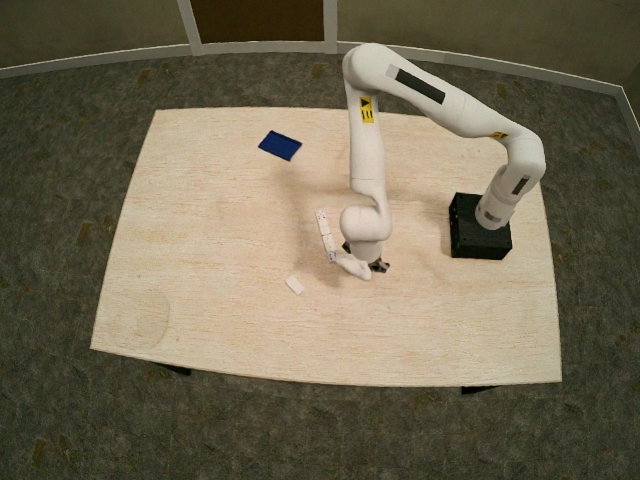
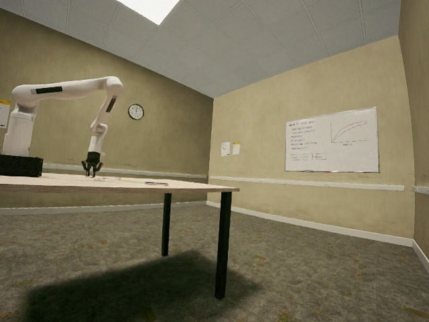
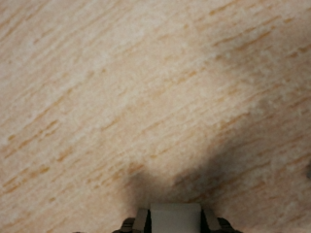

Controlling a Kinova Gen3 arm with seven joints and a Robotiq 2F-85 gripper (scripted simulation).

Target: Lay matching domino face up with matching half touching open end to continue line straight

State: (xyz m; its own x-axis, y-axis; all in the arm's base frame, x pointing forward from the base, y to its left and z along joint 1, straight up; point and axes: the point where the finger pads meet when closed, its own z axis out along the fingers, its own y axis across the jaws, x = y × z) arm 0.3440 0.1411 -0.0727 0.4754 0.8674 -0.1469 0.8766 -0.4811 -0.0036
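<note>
Right now my hand is 2 cm above the white domino, 1 cm to the left of it and 1 cm past it.
</note>
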